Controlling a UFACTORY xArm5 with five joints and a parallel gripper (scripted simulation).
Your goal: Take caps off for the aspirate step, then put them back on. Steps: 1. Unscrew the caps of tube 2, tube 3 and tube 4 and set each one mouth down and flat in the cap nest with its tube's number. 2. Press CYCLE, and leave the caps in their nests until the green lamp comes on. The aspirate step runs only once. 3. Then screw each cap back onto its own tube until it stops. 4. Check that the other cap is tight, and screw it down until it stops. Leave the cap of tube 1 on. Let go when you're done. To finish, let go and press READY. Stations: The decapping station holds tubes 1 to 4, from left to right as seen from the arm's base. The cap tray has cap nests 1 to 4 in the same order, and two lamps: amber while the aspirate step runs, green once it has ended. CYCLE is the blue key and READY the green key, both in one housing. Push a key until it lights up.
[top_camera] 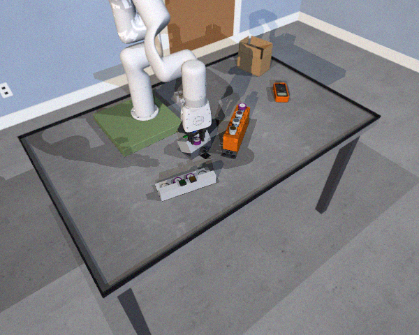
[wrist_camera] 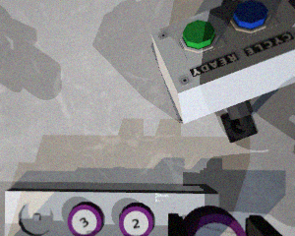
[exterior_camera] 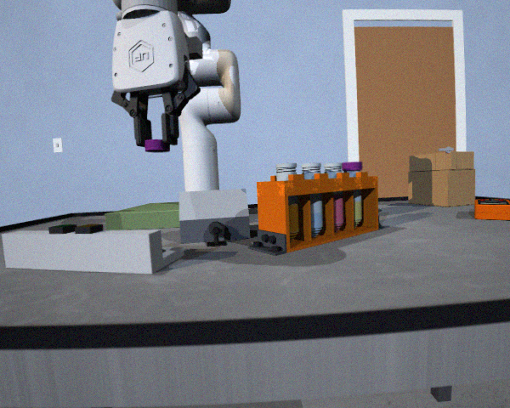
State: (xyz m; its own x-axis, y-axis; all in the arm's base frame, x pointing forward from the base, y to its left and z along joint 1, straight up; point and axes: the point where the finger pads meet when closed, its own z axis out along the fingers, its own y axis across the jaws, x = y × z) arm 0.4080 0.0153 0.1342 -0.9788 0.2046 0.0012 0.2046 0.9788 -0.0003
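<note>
Right now my hand is 140 mm past the blue CYCLE key, 110 mm above it and 80 mm to the right of it. The rest, counted from my hand: tube 260 mm to the left, 130 mm below, 70 mm behind; then green READY key 130 mm behind, 110 mm below, 30 mm to the left; then grey key housing 120 mm below, 120 mm behind, 50 mm to the left.
</note>
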